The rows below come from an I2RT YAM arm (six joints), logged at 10 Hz.
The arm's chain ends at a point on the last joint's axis. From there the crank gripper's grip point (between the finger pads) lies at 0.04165 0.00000 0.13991 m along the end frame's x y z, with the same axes.
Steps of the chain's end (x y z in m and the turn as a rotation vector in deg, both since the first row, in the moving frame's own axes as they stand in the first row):
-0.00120, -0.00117, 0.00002, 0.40, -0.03, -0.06
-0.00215, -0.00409, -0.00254, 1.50, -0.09, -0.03
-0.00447, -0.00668, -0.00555, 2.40, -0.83, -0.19
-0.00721, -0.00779, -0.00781, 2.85, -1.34, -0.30
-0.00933, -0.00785, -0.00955, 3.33, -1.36, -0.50
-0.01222, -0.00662, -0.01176, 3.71, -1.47, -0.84
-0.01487, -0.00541, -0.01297, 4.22, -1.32, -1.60
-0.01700, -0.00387, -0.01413, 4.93, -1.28, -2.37
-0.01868, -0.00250, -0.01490, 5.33, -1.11, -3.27
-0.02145, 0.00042, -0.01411, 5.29, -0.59, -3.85
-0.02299, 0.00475, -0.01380, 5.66, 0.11, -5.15
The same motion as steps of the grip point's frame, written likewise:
-0.00127, -0.00219, 0.00004, 0.40, -0.03, -0.06
-0.00237, -0.00778, -0.00252, 1.50, -0.09, -0.03
-0.00651, -0.01269, -0.00509, 2.40, -0.83, -0.19
-0.01051, -0.01498, -0.00705, 2.85, -1.34, -0.30
-0.01270, -0.01635, -0.00885, 3.33, -1.36, -0.50
-0.01589, -0.01629, -0.01105, 3.71, -1.47, -0.84
-0.01826, -0.01686, -0.01247, 4.22, -1.32, -1.60
-0.02042, -0.01758, -0.01383, 4.93, -1.28, -2.37
-0.02183, -0.01782, -0.01484, 5.33, -1.11, -3.27
-0.02342, -0.01523, -0.01441, 5.29, -0.59, -3.85
-0.02351, -0.01277, -0.01475, 5.66, 0.11, -5.15

